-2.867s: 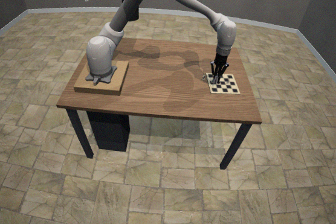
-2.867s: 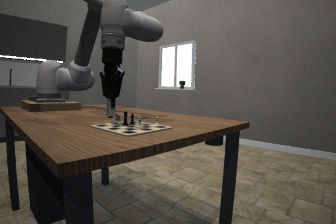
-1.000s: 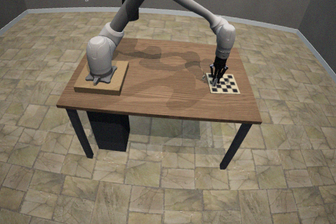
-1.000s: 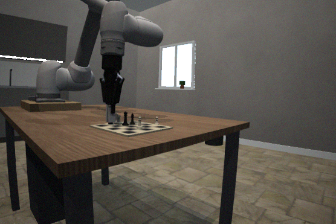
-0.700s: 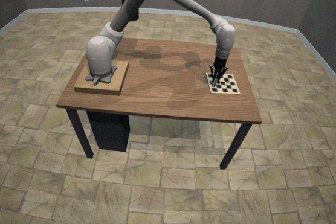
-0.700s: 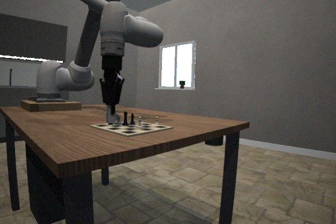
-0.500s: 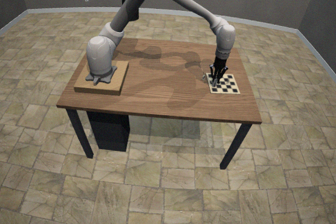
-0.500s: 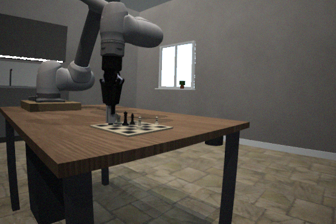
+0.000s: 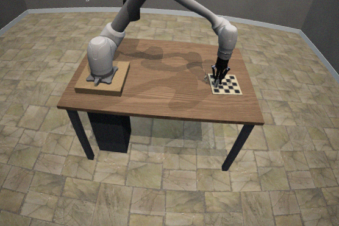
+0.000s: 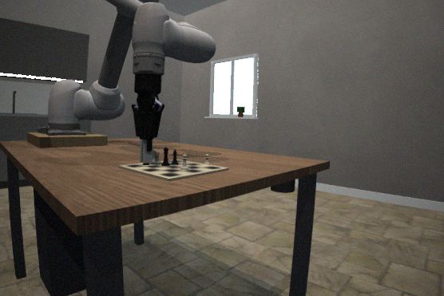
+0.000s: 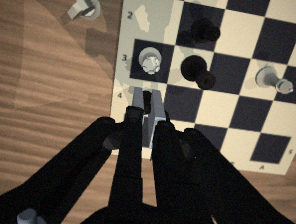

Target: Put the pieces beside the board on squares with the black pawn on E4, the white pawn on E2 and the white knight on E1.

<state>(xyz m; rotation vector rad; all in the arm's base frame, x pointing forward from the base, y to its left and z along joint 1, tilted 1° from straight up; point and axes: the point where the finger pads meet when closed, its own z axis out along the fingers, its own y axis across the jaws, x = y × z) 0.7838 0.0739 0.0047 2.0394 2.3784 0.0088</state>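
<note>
Right now my hand is 30 mm above the black pawn. From my hand the other things lie so: white knight: 80 mm behind, 60 mm to the left, 30 mm below; then chessboard: 70 mm ahead, 50 mm to the left, 40 mm below; then pale pawn: 110 mm ahead, 60 mm to the left, 20 mm below.
</note>
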